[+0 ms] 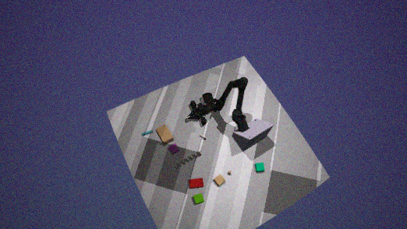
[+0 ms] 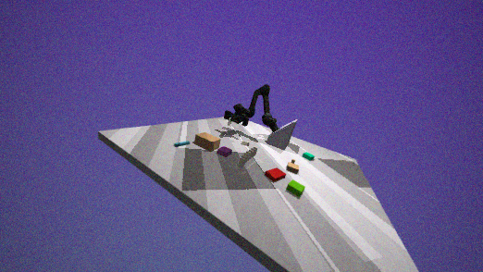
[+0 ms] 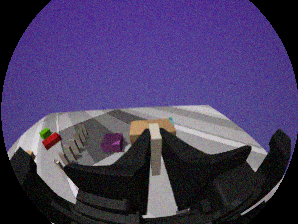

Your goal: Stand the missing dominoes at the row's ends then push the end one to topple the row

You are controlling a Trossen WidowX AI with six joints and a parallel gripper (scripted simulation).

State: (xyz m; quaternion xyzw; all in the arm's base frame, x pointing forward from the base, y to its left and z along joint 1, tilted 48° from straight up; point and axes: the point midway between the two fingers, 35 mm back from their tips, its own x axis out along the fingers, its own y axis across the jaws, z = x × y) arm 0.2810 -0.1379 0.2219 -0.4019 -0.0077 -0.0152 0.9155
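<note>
The brown box is 180 mm ahead of my gripper tip, 120 mm below it and 20 mm to the right of it. Round my gripper tip: teal bar: 280 mm ahead, 140 mm below, 100 mm to the right; then red block: 400 mm to the left, 160 mm ahead, 140 mm below; then purple block: 170 mm ahead, 140 mm below, 110 mm to the left.
</note>
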